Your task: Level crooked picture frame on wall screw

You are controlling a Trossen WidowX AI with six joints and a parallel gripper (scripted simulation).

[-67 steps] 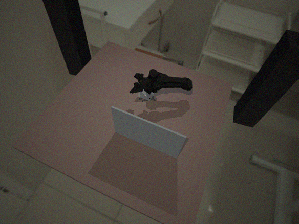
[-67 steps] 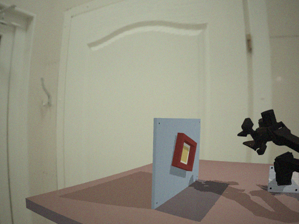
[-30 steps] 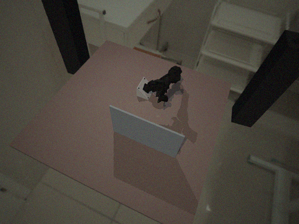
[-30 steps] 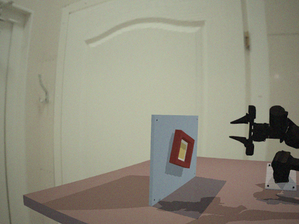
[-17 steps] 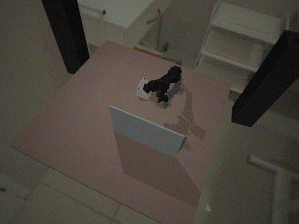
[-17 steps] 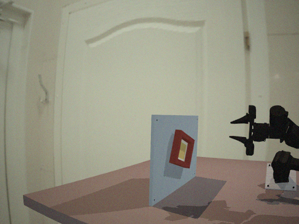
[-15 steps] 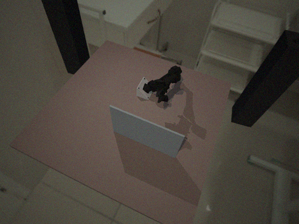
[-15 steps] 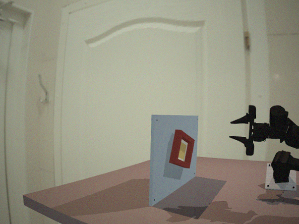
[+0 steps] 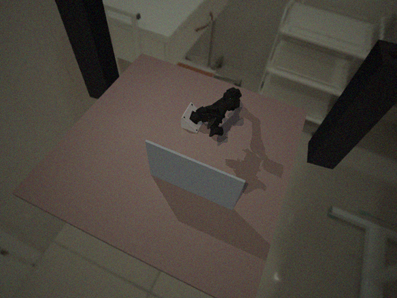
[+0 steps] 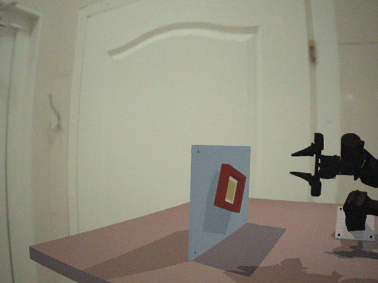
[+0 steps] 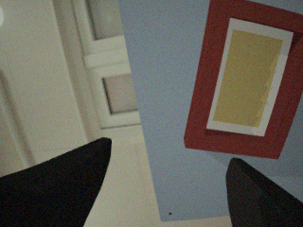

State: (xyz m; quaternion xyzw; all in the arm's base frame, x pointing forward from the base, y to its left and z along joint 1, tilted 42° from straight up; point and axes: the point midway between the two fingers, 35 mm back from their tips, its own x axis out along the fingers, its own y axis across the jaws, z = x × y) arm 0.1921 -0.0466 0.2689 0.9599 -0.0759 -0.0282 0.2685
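Now: gripper tip 190 mm short of the red picture frame and 90 mm above it. Round my gripper tip: wall panel (200 mm ahead, 110 mm below, 20 mm to the right).
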